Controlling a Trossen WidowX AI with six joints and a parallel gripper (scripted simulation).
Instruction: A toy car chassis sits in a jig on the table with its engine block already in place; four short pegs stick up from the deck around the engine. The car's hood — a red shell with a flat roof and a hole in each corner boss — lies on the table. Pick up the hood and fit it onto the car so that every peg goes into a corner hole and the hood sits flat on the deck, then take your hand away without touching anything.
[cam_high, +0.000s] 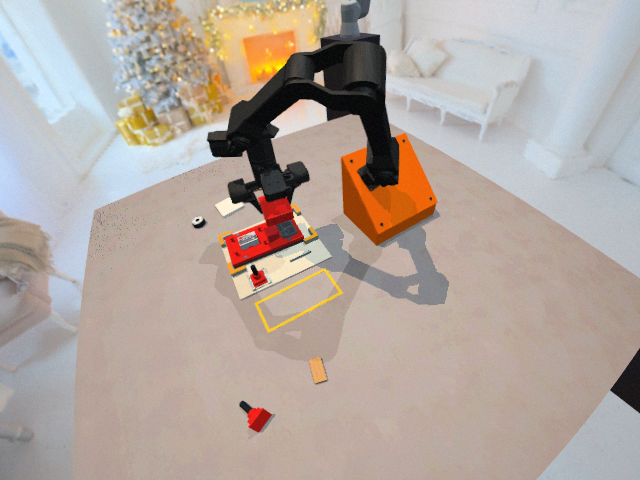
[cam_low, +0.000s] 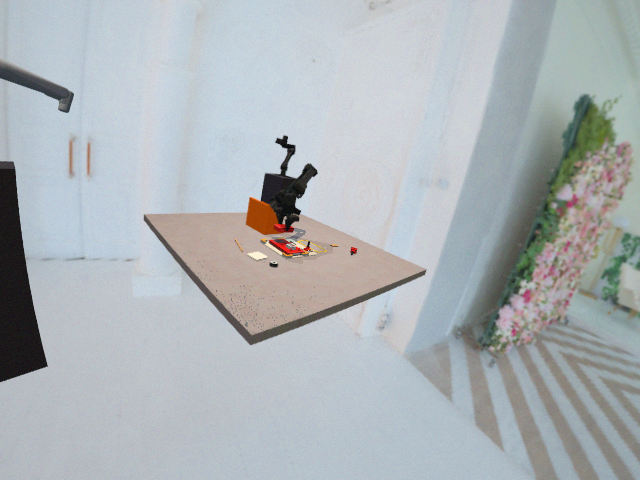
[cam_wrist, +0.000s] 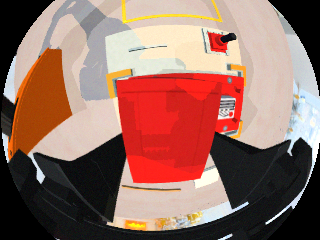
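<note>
Now: the grey engine block 90 mm ahead of my gripper tip, 20 mm to the right of it and 80 mm below it. From my gripper tip the other things lie so: thin stick (100 mm behind, 230 mm to the right, 100 mm below); then white card (70 mm ahead, 240 mm to the right, 100 mm below); then hood (10 mm above).
</note>
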